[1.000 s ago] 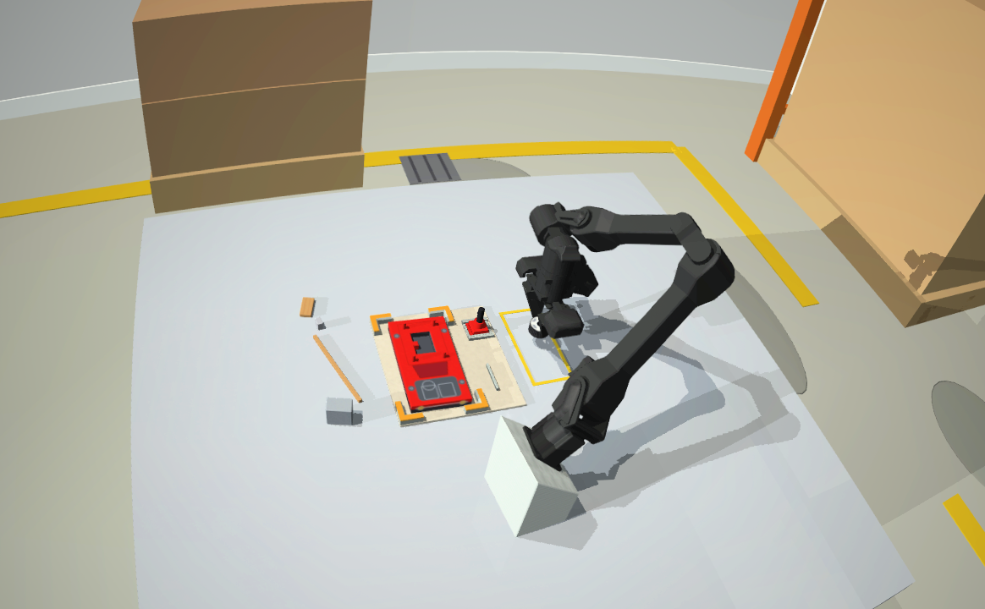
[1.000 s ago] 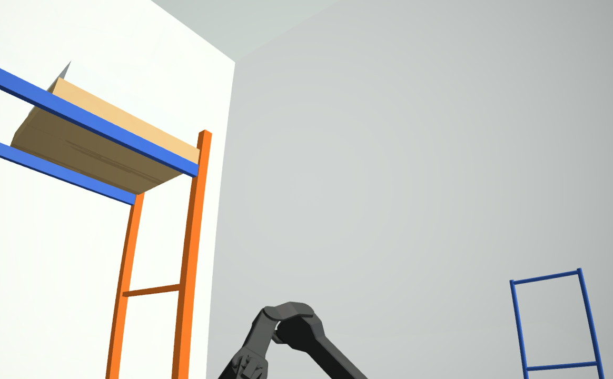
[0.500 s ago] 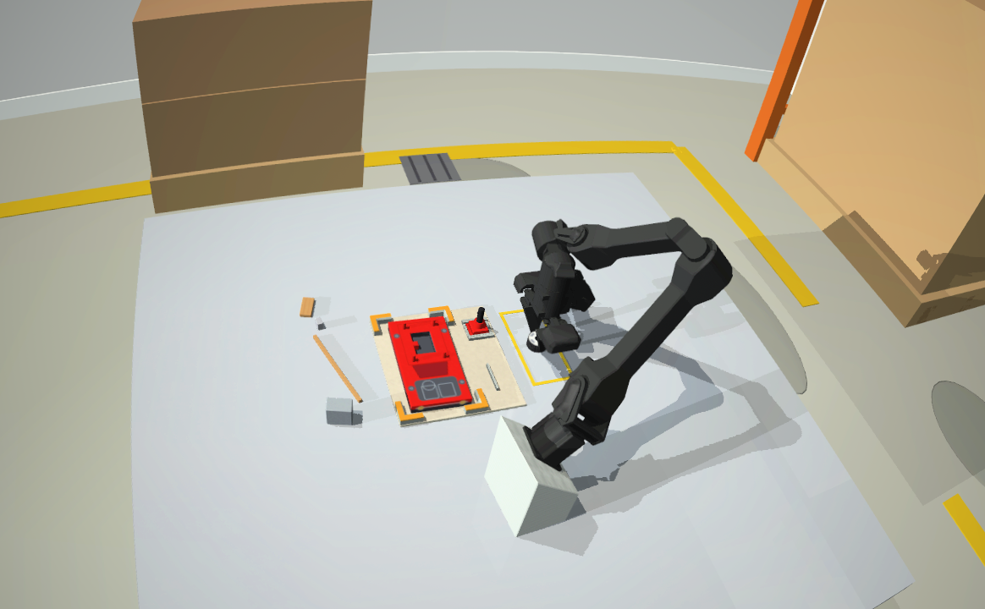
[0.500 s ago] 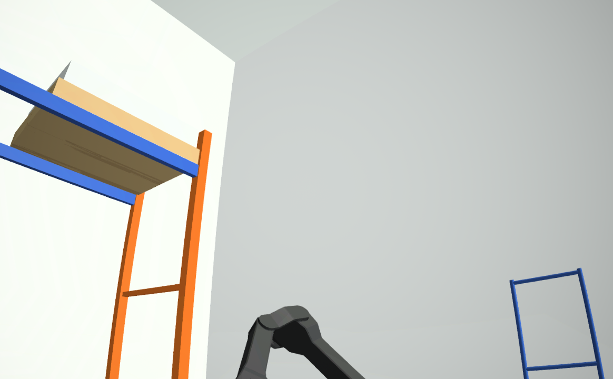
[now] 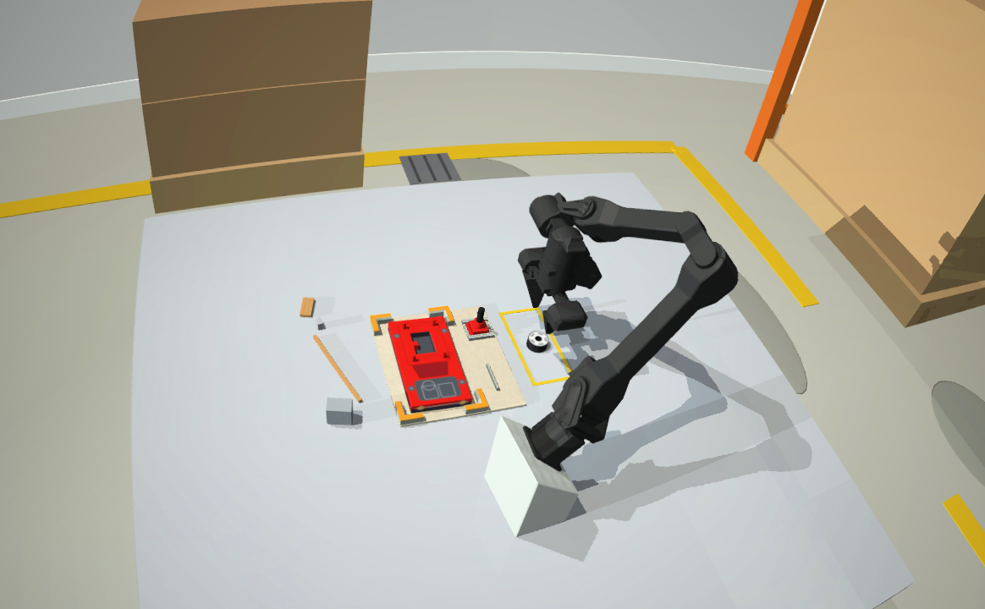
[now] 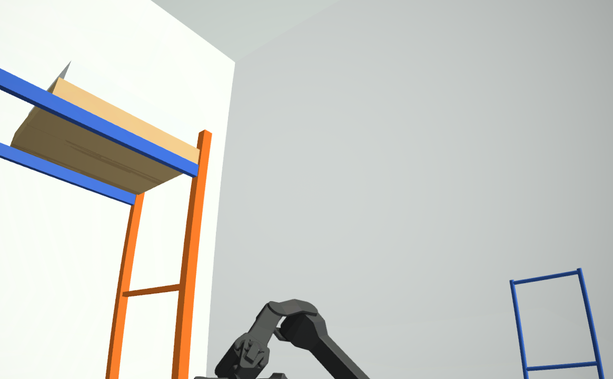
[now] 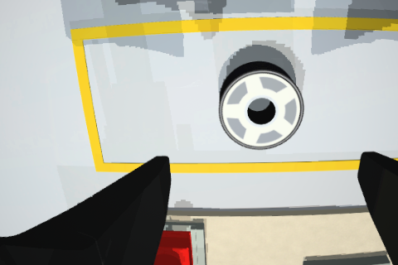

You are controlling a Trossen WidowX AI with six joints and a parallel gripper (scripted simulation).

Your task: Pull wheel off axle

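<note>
The wheel lies 6 cm below my gripper tip. The rest, counted from my gripper tip: upright axle (4 cm ahead, 11 cm to the left, 3 cm below); then grey block (13 cm behind, 39 cm to the left, 5 cm below); then thin wooden stick (2 cm behind, 38 cm to the left, 6 cm below).
</note>
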